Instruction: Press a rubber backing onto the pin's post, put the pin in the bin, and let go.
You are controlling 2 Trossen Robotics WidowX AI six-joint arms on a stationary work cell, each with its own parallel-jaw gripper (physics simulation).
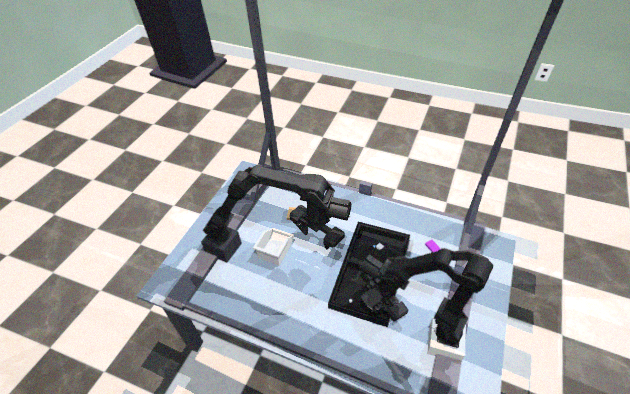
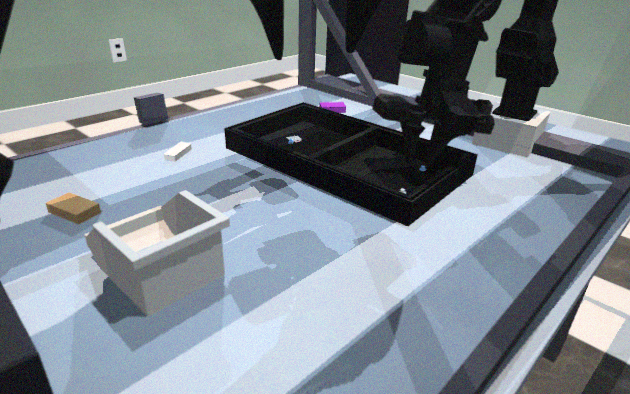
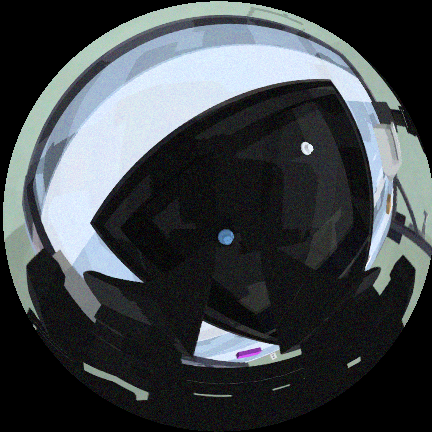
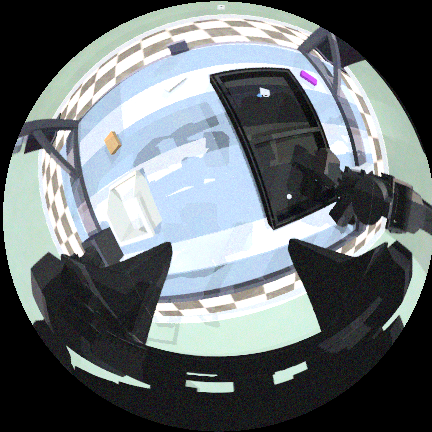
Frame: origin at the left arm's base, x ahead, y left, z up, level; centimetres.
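Where they show: left gripper, fingertip midpoint: (image 2: 417,164) (image 3: 238,247); right gripper, fingertip midpoint: (image 1: 316,241) (image 2: 315,56) (image 4: 232,247); left arm's base, link origin: (image 1: 448,335) (image 2: 514,112); right arm's base, link origin: (image 1: 219,236) (image 4: 94,256).
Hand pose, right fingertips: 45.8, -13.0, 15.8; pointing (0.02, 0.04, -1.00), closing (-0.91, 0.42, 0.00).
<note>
Things, the pixels of their top centre, and the offset from my right fingertips, as dx, dy, dz. "spot": a spot on its surface instead.
- black two-part tray, top centre: (image 3: 330,287) (image 2: 345,140) (image 4: 290,132) (image 1: 371,266) -18.4, -6.5, -17.9
- blue rubber backing, top centre: (image 3: 227,240) (image 2: 423,166) -23.1, +5.9, -20.5
- whitish bin, surface spot: (image 2: 185,272) (image 1: 267,257) spot: +20.1, -1.1, -18.7
- second whitish box, top centre: (image 3: 64,311) (image 2: 514,112) (image 1: 448,335) -45.8, +13.0, -15.8
- purple block, top centre: (image 2: 332,104) (image 3: 248,354) (image 4: 309,76) (image 1: 433,246) -39.2, -23.1, -20.3
- orange block, top centre: (image 2: 72,203) (image 4: 110,142) (image 3: 389,204) +18.6, -25.4, -20.2
- white block, top centre: (image 2: 177,148) (image 4: 174,81) -2.2, -30.1, -20.6
- dark box, top centre: (image 2: 149,95) (image 4: 175,41) (image 1: 365,183) -8.5, -45.2, -15.9
A black two-part tray (image 1: 367,317) (image 2: 320,172) holds a small white pin-like piece with a blue bit (image 1: 380,246) (image 2: 295,139) (image 4: 264,92) in its far compartment. A blue rubber backing (image 2: 422,168) (image 3: 226,237) and a small white one (image 1: 350,300) (image 2: 403,190) (image 3: 307,148) (image 4: 289,196) lie in the near compartment. My left gripper (image 2: 425,155) (image 3: 238,247) is part open and empty, fingers down, close to the blue backing. My right gripper (image 2: 314,54) (image 4: 232,247) is wide open and empty, high above the table. A whitish bin (image 1: 265,257) (image 2: 185,272) stands near the right arm.
A second whitish box (image 1: 445,350) (image 2: 505,137) stands by the left arm's base. A purple block (image 1: 432,246) (image 2: 333,107), an orange block (image 2: 72,207) (image 4: 112,143), a white block (image 2: 178,151) and a dark box (image 2: 151,108) are around the tray and bin.
</note>
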